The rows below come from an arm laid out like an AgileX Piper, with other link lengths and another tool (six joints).
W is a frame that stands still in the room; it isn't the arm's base.
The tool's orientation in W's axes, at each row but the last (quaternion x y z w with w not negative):
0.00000, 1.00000, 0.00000, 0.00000
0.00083, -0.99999, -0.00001, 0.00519
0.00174, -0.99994, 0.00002, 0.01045
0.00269, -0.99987, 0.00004, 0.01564
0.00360, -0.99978, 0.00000, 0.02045
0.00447, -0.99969, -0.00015, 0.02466
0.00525, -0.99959, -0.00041, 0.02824
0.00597, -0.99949, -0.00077, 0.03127
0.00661, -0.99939, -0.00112, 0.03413
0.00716, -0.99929, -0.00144, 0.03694
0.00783, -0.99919, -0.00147, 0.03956
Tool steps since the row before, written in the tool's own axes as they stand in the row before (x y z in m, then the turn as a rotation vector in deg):
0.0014, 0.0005, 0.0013, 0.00, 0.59, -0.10
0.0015, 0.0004, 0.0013, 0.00, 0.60, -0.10
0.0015, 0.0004, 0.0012, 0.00, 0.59, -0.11
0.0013, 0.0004, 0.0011, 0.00, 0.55, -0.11
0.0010, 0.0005, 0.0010, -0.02, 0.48, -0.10
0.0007, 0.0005, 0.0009, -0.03, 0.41, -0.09
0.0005, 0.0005, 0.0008, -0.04, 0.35, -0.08
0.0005, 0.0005, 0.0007, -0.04, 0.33, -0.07
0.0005, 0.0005, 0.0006, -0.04, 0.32, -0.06
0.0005, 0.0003, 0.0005, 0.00, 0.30, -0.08
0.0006, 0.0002, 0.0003, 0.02, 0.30, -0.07
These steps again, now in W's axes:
-0.0014, 0.0005, -0.0013, 0.00, 0.59, 0.10
-0.0015, 0.0004, -0.0013, 0.00, 0.60, 0.10
-0.0015, 0.0004, -0.0012, 0.00, 0.59, 0.11
-0.0013, 0.0004, -0.0011, 0.00, 0.55, 0.11
-0.0010, 0.0005, -0.0010, 0.02, 0.48, 0.10
-0.0007, 0.0005, -0.0009, 0.03, 0.41, 0.09
-0.0005, 0.0005, -0.0008, 0.04, 0.35, 0.08
-0.0005, 0.0005, -0.0007, 0.04, 0.33, 0.07
-0.0005, 0.0005, -0.0006, 0.04, 0.32, 0.06
-0.0005, 0.0003, -0.0005, 0.00, 0.30, 0.08
-0.0006, 0.0002, -0.0003, -0.02, 0.30, 0.07

